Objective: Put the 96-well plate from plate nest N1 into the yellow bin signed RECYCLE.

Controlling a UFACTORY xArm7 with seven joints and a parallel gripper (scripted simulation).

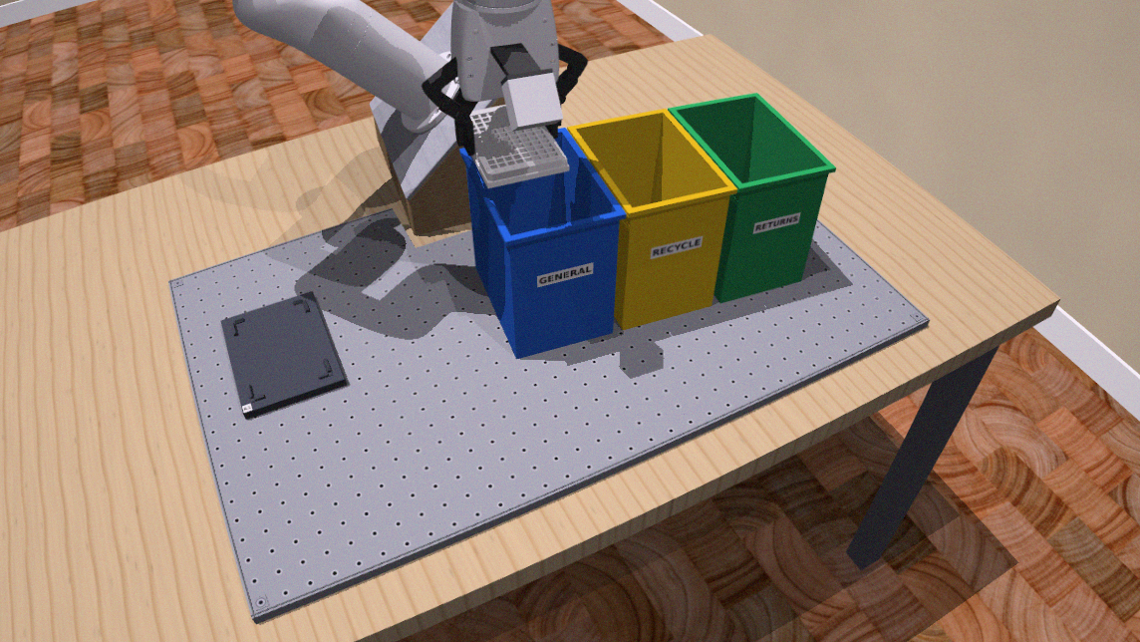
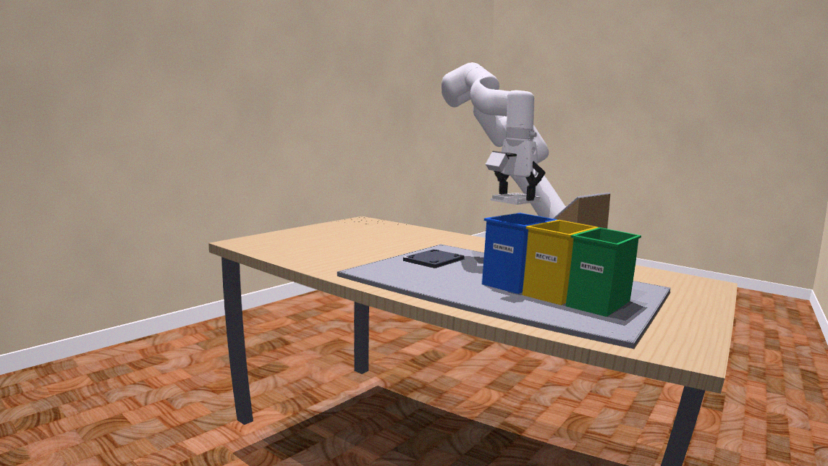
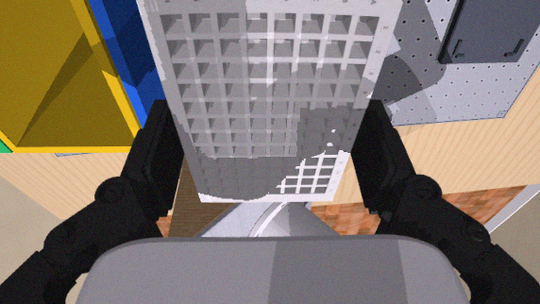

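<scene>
The yellow recycle bin is 160 mm to the left of my hand and 150 mm below it. Also, from my hand: blue general bin 150 mm below, 30 mm to the left, 10 mm ahead; white 96-well plate 10 mm below; green returns bin 290 mm to the left, 150 mm below, 10 mm behind.
</scene>
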